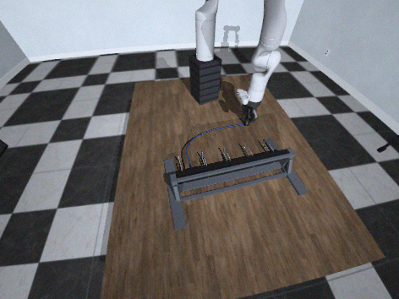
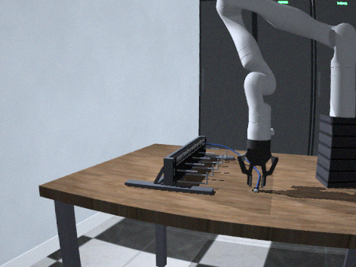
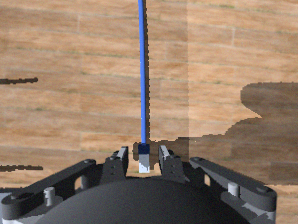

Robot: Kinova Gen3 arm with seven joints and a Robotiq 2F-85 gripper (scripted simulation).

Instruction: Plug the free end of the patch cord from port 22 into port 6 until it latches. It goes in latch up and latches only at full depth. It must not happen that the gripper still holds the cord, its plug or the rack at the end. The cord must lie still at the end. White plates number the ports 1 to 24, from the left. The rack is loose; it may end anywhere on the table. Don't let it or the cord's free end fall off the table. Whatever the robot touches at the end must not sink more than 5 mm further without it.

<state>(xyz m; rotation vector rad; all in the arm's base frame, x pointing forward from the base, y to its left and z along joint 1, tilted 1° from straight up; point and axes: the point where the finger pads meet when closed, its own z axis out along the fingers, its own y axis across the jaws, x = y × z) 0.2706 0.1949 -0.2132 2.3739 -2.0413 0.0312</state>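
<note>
Now: the plug 20 mm below my hand and 10 mm to the left of it.
</note>
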